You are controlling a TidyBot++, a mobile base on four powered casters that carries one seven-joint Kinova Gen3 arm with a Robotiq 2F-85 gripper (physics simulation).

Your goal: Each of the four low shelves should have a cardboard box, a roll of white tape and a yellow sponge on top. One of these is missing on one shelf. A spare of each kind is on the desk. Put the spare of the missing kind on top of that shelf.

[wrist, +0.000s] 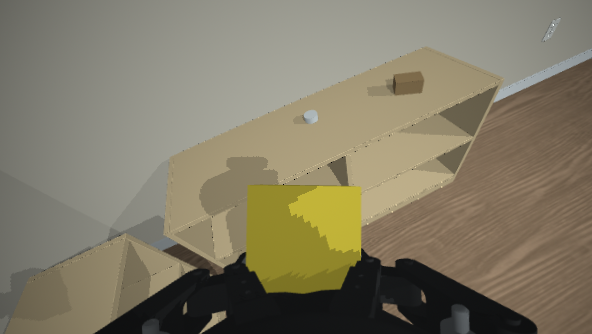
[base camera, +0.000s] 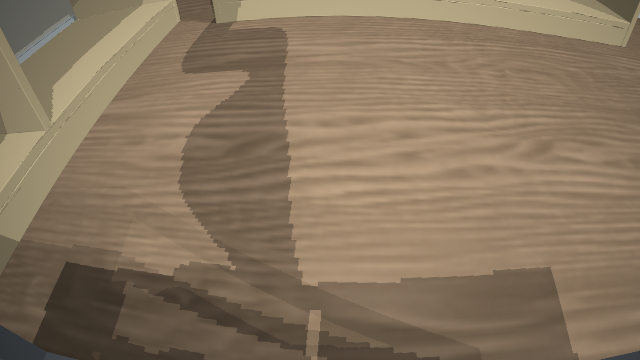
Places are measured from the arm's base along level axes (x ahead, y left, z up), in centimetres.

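Pixels of known places: gripper, fingertip midpoint: (wrist: 301, 255).
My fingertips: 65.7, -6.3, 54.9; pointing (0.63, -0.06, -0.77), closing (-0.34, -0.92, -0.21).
Ahead of a thing's pixels: the offset from my fingertips to its top centre, as dx, dy, dz. Level surfaces: height alone.
My gripper (wrist: 301, 255) is shut on a yellow sponge {-1.2, +0.0, +7.3} (wrist: 304, 235), which stands out in front of the fingers at the lower middle of the wrist view. Beyond it is a low shelf {dz -33.6} (wrist: 240, 150) with a cardboard box {+48.8, -56.1, -28.6} (wrist: 408, 83) near its far right end and a roll of white tape {+56.2, -20.2, -31.2} (wrist: 310, 116) near the middle of its top. No sponge shows on the visible part of that top. The held sponge hides part of the shelf's front edge. The gripper and sponge do not show in the base camera view.
A second low shelf (wrist: 85, 265) stands at the lower left of the wrist view, close to the first one's end. In the base camera view, one shelf base (base camera: 350, 9) runs along the top and another (base camera: 95, 125) along the left. A wall outlet {+66.3, -177.8, -48.8} (wrist: 551, 30) is at upper right.
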